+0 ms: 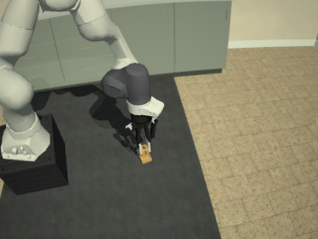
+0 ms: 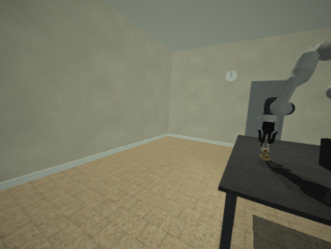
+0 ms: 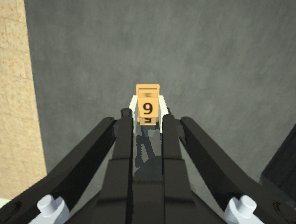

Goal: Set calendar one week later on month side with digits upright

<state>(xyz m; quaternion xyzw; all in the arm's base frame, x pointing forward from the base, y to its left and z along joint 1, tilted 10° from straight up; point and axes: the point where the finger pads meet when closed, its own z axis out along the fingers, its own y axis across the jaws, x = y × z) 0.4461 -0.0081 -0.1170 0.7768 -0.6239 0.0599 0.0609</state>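
Now: the orange calendar tray 8 cm below my hand and 2 cm to the left of it. Round my hand: orange calendar cube (3 cm below).
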